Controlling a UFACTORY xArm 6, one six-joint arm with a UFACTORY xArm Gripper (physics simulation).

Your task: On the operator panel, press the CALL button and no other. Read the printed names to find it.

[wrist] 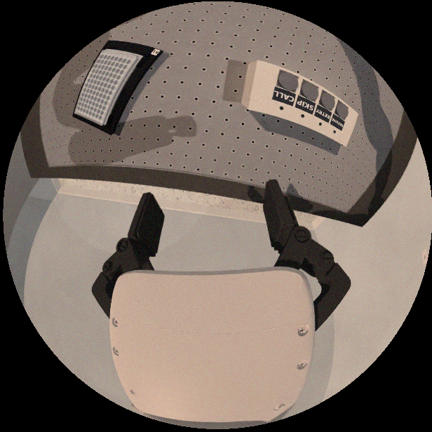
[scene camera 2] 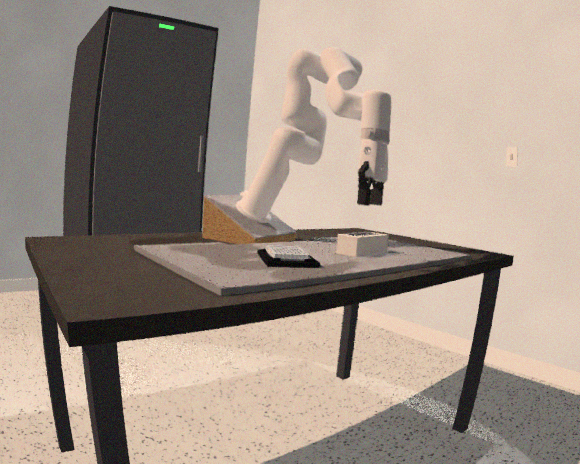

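Seen in the pictures: gripper, fingertip midpoint: [scene camera 2: 370, 205]; arm's base, origin of the base link: [scene camera 2: 252, 212].
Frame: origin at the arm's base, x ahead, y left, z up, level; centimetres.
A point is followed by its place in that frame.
Observation:
The operator panel [scene camera 2: 361, 246] @(z -4.8, x 43.8, y 4.9 cm) [wrist: 261, 87] is a beige box on the pegboard, in the upper right of the wrist view. Its top carries a row of grey round buttons with printed names, upside down there. The CALL button [wrist: 288, 80] is at the left end of the row, above its black label [wrist: 284, 96]. Beside it are the SKIP button [wrist: 309, 90], the RETRY button [wrist: 327, 98] and, at the right end, a button [wrist: 342, 108] whose small name seems to read RESUME. My gripper [scene camera 2: 370, 201] @(z 7.0, x 49.8, y -0.3 cm) [wrist: 208, 197] is open and empty, well above the panel in the scene view.
A light well plate [scene camera 2: 286, 252] @(z -5.0, x 43.2, y -21.3 cm) [wrist: 106, 85] sits on a black holder [scene camera 2: 300, 264] @(z -6.8, x 48.5, y -21.5 cm) [wrist: 122, 111], apart from the panel. Both stand on the grey pegboard [scene camera 2: 215, 277] @(z -7.6, x 49.1, y -43.9 cm) [wrist: 210, 150] on the dark table [scene camera 2: 55, 280] @(z -8.8, x 37.5, y -74.0 cm). A dark cabinet [scene camera 2: 150, 125] stands behind the table at the left.

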